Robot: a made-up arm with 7 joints.
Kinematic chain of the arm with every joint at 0, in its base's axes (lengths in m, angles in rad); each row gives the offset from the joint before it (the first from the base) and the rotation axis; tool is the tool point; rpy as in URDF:
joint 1: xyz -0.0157 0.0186 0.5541 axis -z
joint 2: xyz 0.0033 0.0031 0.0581 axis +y
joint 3: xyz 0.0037 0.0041 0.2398 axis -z
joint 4: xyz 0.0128 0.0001 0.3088 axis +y
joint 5: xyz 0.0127 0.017 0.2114 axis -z
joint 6: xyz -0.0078 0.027 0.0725 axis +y
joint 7: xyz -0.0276 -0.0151 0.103 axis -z
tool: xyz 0.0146 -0.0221 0.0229 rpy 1.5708 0 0
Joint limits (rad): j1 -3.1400..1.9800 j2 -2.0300..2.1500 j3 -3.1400..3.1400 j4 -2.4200..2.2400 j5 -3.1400..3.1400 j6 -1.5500..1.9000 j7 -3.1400..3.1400
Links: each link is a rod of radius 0.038 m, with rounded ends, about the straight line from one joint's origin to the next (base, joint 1, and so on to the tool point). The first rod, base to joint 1, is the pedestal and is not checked.
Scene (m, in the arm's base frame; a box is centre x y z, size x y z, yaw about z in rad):
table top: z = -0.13
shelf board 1: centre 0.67 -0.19 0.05 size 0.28 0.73 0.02 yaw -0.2
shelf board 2: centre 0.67 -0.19 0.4 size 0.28 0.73 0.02 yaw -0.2
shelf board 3: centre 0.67 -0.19 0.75 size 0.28 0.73 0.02 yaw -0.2
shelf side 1: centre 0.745 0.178 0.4 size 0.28 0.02 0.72 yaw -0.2
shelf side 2: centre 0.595 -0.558 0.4 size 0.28 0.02 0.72 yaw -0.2
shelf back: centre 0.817 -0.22 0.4 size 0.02 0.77 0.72 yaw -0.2
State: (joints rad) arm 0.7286 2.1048 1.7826 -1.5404 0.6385 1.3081 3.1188
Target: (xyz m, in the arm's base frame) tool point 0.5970 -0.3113 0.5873
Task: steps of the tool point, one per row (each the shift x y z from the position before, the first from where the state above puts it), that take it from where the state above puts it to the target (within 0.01 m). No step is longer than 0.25 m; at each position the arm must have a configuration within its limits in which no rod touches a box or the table.
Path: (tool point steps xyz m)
1: -0.1028 0.0232 -0.0094
2: -0.1159 0.0212 0.0094
3: 0.0115 -0.1264 0.1891
4: -0.0833 -0.0832 0.1800
5: 0.0950 -0.0245 -0.0020
6: 0.0873 -0.0178 -0.0003
7: 0.0781 -0.0105 0.0023

